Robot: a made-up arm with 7 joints. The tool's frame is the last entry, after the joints. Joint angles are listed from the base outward.
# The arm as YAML. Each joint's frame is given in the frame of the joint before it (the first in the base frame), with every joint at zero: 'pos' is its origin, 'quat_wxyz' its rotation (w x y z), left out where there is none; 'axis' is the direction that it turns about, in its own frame. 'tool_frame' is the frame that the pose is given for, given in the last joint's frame.
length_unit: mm
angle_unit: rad
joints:
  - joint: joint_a
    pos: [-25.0, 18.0, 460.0]
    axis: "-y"
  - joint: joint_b
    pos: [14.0, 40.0, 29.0]
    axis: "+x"
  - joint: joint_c
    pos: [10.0, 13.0, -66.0]
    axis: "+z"
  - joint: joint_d
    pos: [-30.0, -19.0, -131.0]
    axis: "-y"
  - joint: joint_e
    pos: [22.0, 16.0, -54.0]
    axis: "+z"
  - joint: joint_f
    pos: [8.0, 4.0, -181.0]
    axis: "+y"
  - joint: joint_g
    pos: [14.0, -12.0, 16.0]
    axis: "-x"
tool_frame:
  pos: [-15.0, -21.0, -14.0]
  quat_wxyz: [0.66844, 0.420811, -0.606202, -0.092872]
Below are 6 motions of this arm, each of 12 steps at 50 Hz.
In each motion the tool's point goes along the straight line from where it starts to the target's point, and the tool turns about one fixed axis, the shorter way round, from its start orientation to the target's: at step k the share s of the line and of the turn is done. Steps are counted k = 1, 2, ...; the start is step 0. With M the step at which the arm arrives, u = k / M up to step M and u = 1 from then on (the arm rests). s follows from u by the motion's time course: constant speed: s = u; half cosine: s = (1 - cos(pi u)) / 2; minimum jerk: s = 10 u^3 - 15 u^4 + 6 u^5.
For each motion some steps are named. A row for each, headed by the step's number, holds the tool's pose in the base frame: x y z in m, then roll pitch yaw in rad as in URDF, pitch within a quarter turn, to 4 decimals.
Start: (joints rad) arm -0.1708 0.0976 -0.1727 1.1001 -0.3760 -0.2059 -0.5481
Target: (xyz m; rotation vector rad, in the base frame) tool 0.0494 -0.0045 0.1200 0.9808 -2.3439 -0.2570
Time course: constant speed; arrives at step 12
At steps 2, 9, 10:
2: 0.1256 0.0345 0.1595 2.9365 -0.0832 -2.1650
9: 0.0723 0.0072 0.1319 2.7723 -0.3406 -2.2304
10: 0.0646 0.0033 0.1279 2.7492 -0.3782 -2.2365

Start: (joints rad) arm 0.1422 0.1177 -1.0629 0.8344 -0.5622 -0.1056 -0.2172
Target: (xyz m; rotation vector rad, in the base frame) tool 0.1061 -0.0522 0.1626 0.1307 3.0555 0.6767
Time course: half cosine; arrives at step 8
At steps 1, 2, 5, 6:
1: 0.0963 -0.0378 0.1444 2.5891 -0.0900 2.9965
2: 0.0974 -0.0394 0.1464 2.6021 -0.0805 3.0030
5: 0.1029 -0.0476 0.1568 2.6680 -0.0342 3.0373
6: 0.1046 -0.0500 0.1598 2.6880 -0.0208 3.0481

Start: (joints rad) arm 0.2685 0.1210 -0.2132 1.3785 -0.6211 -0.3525 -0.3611
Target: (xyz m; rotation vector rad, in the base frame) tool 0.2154 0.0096 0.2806 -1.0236 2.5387 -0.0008
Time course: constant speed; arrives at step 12
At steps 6, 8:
6: 0.2292 0.0193 0.3016 -2.9103 0.4944 -2.3774
8: 0.2246 0.0160 0.2946 -2.9343 0.4538 -2.3675

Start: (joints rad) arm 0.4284 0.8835 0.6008 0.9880 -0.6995 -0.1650 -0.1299
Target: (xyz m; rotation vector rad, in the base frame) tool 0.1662 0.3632 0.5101 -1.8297 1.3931 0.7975
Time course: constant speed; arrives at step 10
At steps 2, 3, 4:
2: 0.1809 0.3601 0.4537 -3.1110 0.8645 -1.4380
3: 0.1791 0.3605 0.4607 -3.0840 0.8756 -1.4067
4: 0.1772 0.3609 0.4678 -3.0561 0.8862 -1.3745

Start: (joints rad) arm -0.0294 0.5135 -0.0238 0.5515 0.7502 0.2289 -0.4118
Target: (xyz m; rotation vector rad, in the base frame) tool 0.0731 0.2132 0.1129 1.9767 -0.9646 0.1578
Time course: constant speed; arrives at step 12
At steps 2, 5, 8, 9, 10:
2: 0.1124 0.2357 0.1449 2.3720 -0.4418 -0.8975
5: 0.1006 0.2290 0.1353 2.3472 -0.4525 -0.8358
8: 0.0888 0.2222 0.1257 2.3217 -0.4617 -0.7736
9: 0.0849 0.2200 0.1225 2.3130 -0.4645 -0.7527
10: 0.0810 0.2177 0.1193 2.3043 -0.4671 -0.7318

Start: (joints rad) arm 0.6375 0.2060 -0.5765 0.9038 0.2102 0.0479 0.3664
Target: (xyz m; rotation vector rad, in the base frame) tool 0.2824 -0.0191 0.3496 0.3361 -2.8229 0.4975
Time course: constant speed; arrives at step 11
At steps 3, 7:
3: 0.2721 0.0066 0.3219 -3.0125 -0.3265 -2.9940
7: 0.2773 -0.0063 0.3358 -2.9165 -0.3077 -2.9738

